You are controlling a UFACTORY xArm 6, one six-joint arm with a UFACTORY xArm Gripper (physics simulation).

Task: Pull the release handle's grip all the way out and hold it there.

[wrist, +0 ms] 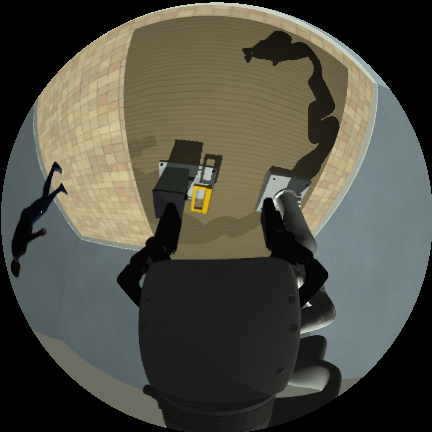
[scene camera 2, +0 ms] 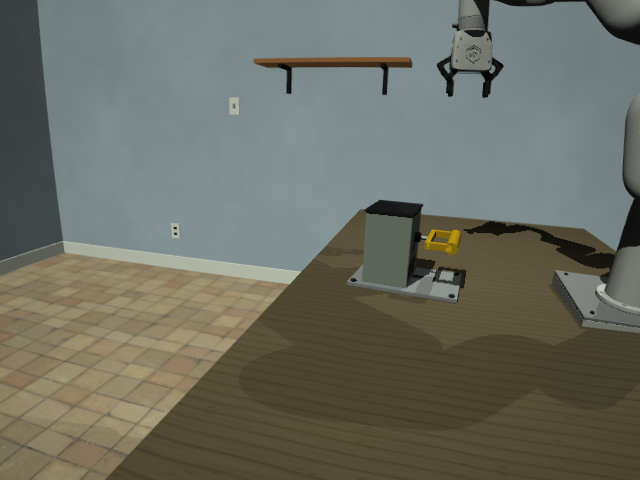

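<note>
The release handle's yellow grip [scene camera 2: 453,241] [wrist: 207,200] is a rectangular loop with a thick outer bar. A short rod joins it to the side of the grey housing [scene camera 2: 387,248] with a black top, which also shows in the wrist view [wrist: 171,182]. The grip stands close to the housing, above the base plate [scene camera 2: 434,291]. My gripper [scene camera 2: 467,96] [wrist: 219,209] is open and empty, with its fingers pointing down. It hangs high above the table, well above the grip and slightly to its right in the scene view, touching nothing.
The wooden table [scene camera 2: 336,392] [wrist: 225,110] carries the housing and, to the right, the robot's base [scene camera 2: 573,299] [wrist: 272,185]. A wall shelf [scene camera 2: 333,62] is on the back wall. A person figure [wrist: 30,220] shows at the left in the wrist view.
</note>
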